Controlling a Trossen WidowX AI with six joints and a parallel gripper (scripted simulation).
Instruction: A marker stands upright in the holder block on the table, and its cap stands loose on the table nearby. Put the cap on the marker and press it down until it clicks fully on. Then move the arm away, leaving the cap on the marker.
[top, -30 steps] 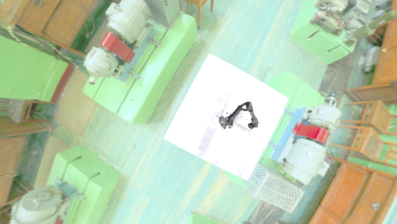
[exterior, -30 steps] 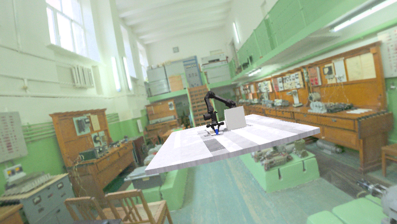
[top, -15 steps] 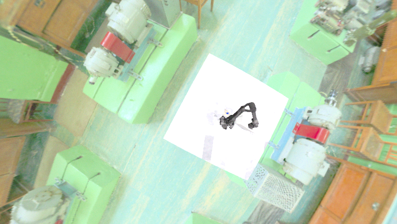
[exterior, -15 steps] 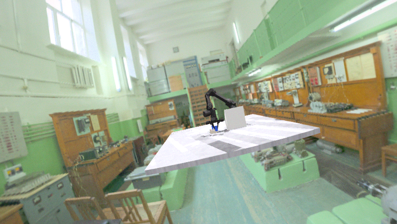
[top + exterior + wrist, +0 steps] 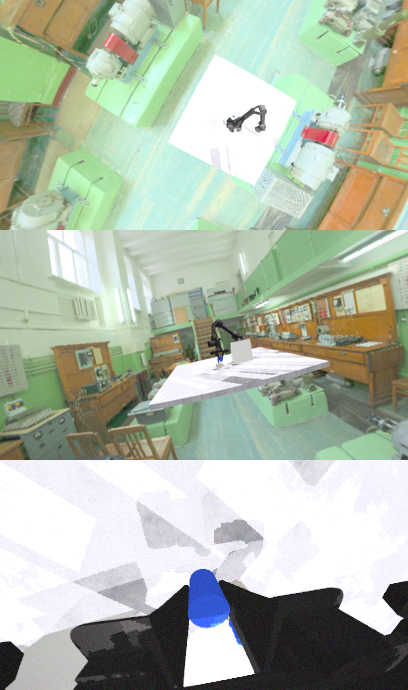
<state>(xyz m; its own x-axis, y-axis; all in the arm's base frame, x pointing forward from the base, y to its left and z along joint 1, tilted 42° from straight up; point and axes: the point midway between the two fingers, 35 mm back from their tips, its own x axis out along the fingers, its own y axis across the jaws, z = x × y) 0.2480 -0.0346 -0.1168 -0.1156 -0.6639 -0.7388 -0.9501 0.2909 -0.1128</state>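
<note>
Right now the beige holder block is 100 mm to the right of my gripper tip, 60 mm below it and 20 mm ahead of it. The rest, counted from my gripper tip: blue cap: 10 mm above.
</note>
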